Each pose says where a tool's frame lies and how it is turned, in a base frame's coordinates. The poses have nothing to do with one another.
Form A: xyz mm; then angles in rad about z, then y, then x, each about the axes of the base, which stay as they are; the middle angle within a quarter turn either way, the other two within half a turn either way.
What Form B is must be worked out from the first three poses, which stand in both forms.
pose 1, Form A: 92.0 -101.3 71.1 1.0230 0.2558 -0.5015
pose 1, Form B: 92.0 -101.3 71.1 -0.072 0.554 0.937
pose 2, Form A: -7.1 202.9 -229.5 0.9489 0.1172 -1.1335
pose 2, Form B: -7.1 202.9 -229.5 -0.859 0.871 0.454
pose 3, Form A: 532.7 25.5 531.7 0.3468 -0.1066 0.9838
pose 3, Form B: 532.7 25.5 531.7 0.946 -0.345 0.112
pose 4, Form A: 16.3 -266.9 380.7 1.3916 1.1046 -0.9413
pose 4, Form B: 16.3 -266.9 380.7 0.954 1.095 1.395
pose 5, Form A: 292.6 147.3 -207.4 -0.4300 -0.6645 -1.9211
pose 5, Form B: 292.6 147.3 -207.4 -1.850 -0.201 0.752
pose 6, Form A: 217.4 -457.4 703.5 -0.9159 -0.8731 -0.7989
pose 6, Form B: 217.4 -457.4 703.5 -0.028 -1.106 -0.510
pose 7, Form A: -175.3 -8.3 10.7 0.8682 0.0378 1.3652
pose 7, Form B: -175.3 -8.3 10.7 1.262 -0.836 0.271
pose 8, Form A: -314.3 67.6 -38.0 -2.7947 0.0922 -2.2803
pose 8, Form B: -314.3 67.6 -38.0 2.295 -0.203 2.844
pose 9, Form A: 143.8 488.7 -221.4 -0.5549 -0.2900 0.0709
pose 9, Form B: 143.8 488.7 -221.4 0.217 -0.207 -0.588
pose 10, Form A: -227.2 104.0 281.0 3.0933 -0.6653 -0.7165
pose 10, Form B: -227.2 104.0 281.0 0.818 0.520 -2.703
